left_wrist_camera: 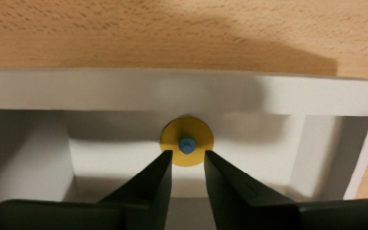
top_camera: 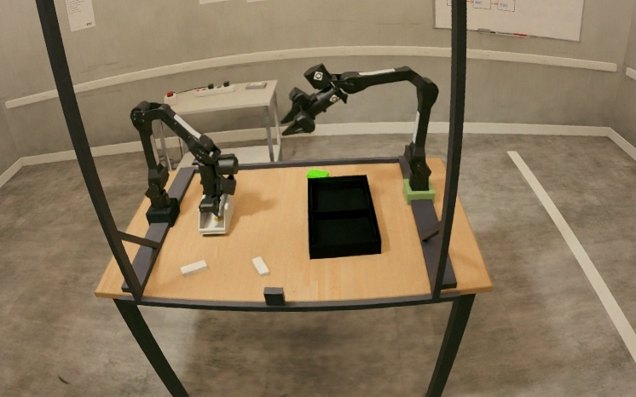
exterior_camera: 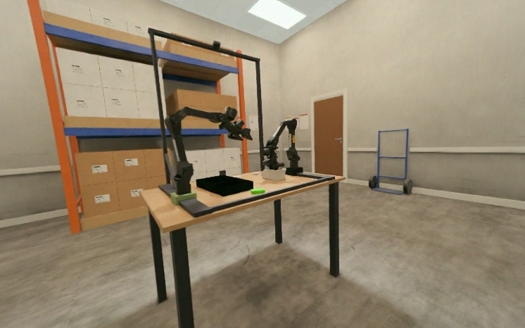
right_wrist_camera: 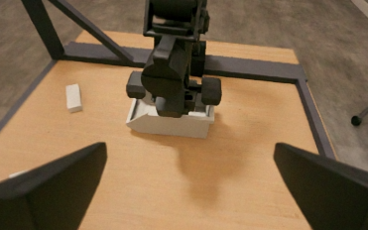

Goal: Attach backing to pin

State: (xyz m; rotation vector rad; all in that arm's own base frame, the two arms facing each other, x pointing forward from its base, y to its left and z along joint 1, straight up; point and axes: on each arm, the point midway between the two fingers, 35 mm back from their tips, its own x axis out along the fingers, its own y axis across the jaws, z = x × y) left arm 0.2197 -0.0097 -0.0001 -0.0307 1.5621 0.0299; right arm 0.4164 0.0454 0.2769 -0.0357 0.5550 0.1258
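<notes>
Right now the white bin is 1 cm behind my left hand and 2 cm below it. From my left hand the other things lie so: round pin (5 cm below); black tray (6 cm behind, 41 cm to the right, 4 cm below).
</notes>
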